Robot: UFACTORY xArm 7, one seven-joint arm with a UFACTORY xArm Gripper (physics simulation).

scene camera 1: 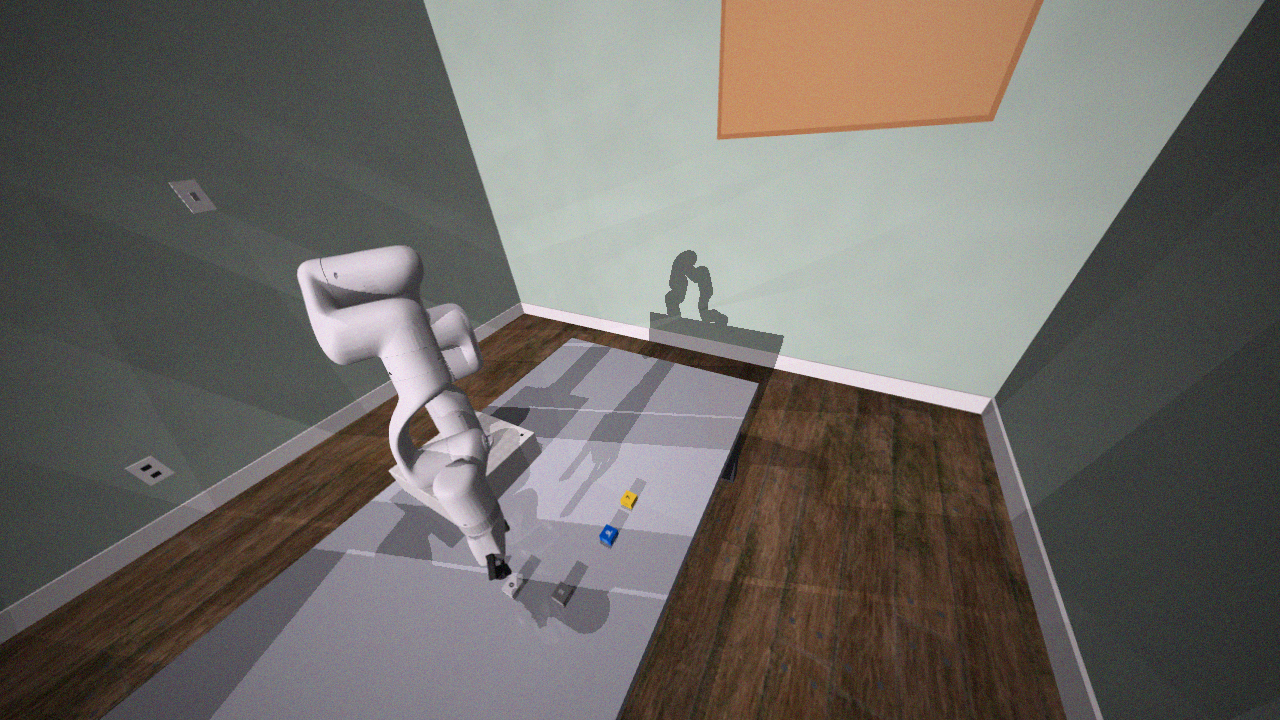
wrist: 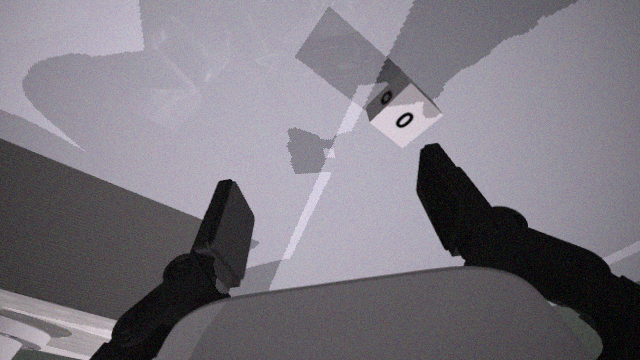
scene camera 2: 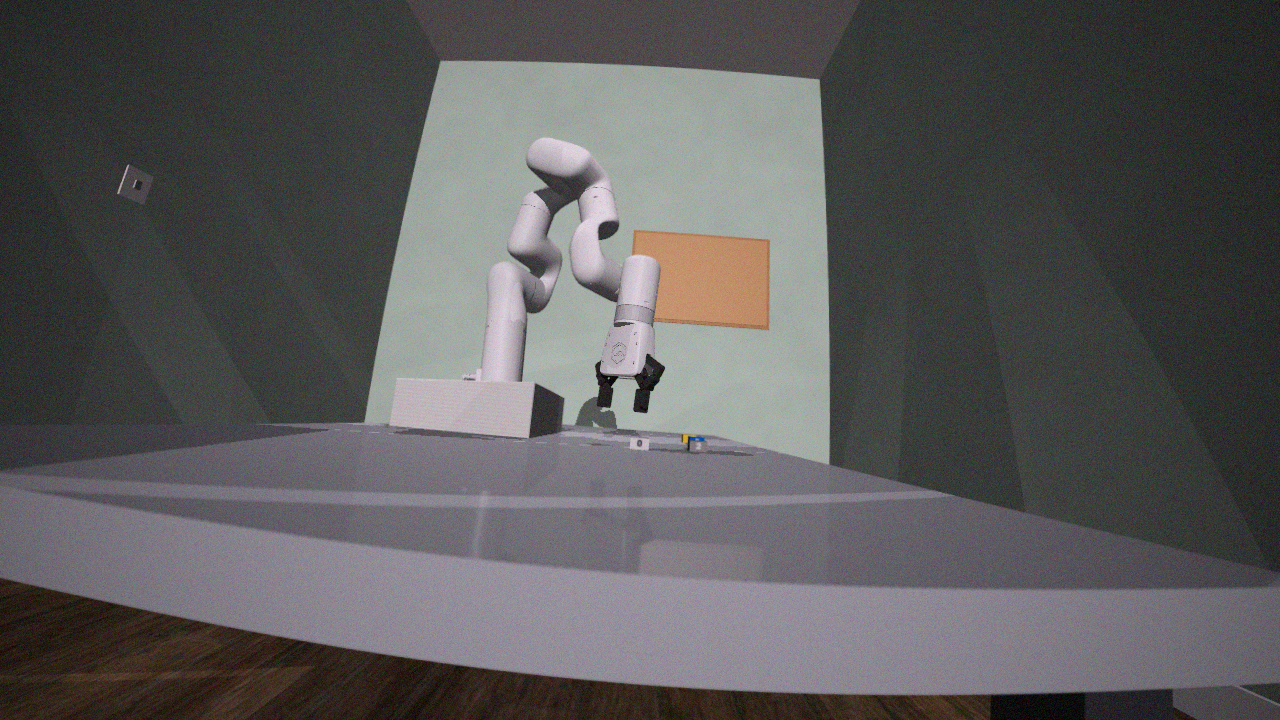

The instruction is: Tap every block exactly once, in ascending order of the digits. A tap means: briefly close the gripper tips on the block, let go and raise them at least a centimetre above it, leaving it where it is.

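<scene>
The white block marked 0 [scene camera 1: 512, 585] [scene camera 2: 639, 444] [wrist: 390, 122] lies on the table. The grey block [scene camera 1: 562, 593] [scene camera 2: 699, 445] sits to its right in scene camera 1; its digit is small and looks like a 2. The blue block [scene camera 1: 608, 535] and the yellow block [scene camera 1: 629, 499] [scene camera 2: 686, 438] lie farther back; their digits are too small to read. My gripper [scene camera 1: 498, 566] [scene camera 2: 622, 407] [wrist: 329, 183] is open and empty, above the table and close to the white block. In the wrist view that block is just beyond the right fingertip, not between the fingers.
The table [scene camera 1: 429, 667] [scene camera 2: 358, 510] bears the blocks and the arm's pale base box [scene camera 1: 516, 452] [scene camera 2: 460, 407], which stands behind the gripper. In scene camera 1 the table's right edge runs past the coloured blocks, with wooden floor [scene camera 1: 823, 555] beyond it.
</scene>
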